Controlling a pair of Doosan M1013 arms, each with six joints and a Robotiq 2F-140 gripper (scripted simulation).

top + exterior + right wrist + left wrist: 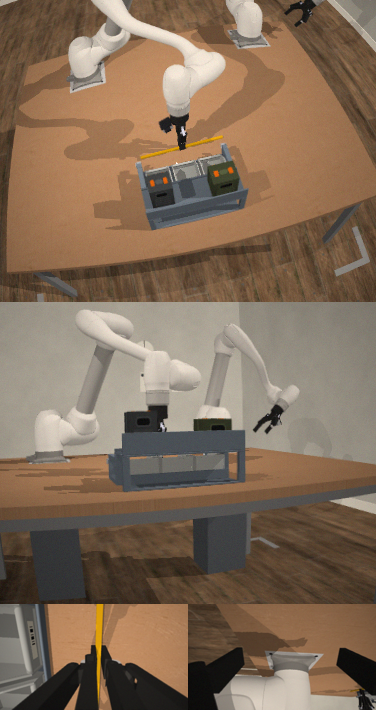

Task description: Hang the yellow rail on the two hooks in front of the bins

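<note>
Now: the yellow rail 30 mm below my right hand. From my right hand the other things lie so: blue-grey shelf: 210 mm ahead, 30 mm to the right, 30 mm above.
</note>
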